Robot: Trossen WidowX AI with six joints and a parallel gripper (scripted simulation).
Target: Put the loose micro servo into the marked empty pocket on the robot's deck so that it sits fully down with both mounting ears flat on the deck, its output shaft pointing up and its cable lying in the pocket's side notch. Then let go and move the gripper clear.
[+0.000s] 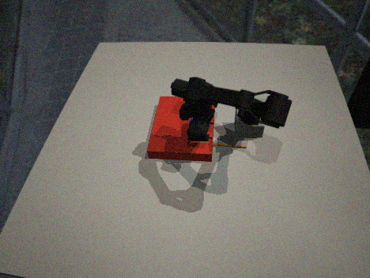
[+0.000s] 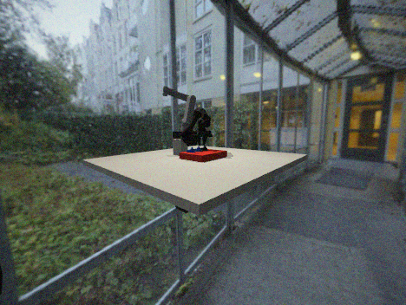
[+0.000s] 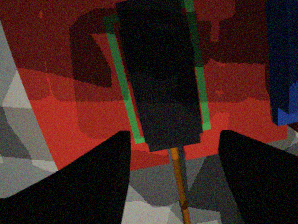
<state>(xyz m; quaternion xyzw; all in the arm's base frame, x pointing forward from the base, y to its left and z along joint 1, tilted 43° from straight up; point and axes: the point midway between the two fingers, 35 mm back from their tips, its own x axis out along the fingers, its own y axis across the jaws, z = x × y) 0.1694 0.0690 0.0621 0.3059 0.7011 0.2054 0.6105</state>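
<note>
Right now the red deck is 13 cm ahead of my gripper tip, 7 cm to the right of it and 6 cm below it.
</note>
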